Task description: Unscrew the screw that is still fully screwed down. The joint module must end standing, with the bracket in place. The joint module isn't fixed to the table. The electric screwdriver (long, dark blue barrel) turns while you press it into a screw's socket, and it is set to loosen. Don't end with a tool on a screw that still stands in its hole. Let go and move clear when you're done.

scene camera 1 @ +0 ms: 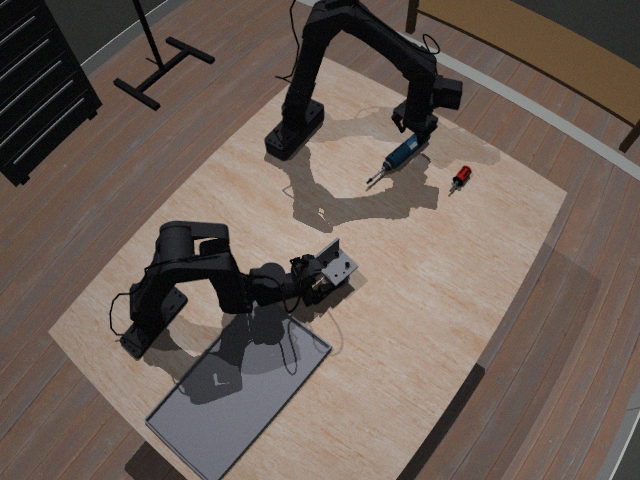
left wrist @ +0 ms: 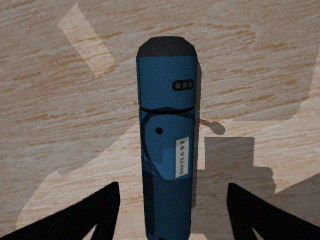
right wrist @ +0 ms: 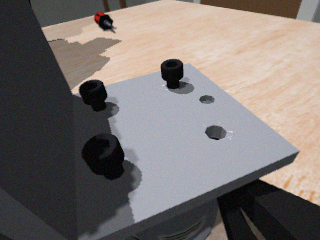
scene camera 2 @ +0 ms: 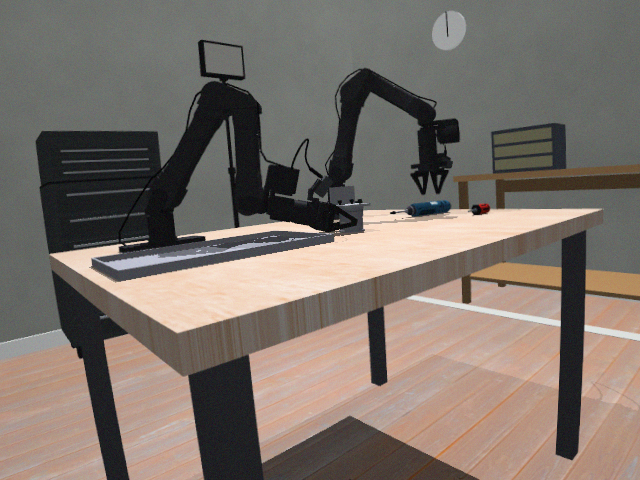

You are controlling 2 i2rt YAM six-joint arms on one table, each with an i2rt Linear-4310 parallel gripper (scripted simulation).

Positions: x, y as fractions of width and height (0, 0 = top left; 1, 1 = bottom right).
Scene:
shallow grey tray: scene camera 1 0.33, 0.86; scene camera 2 0.25, 0.54; not seen in the left wrist view (out of frame); not seen in the right wrist view (out of frame)

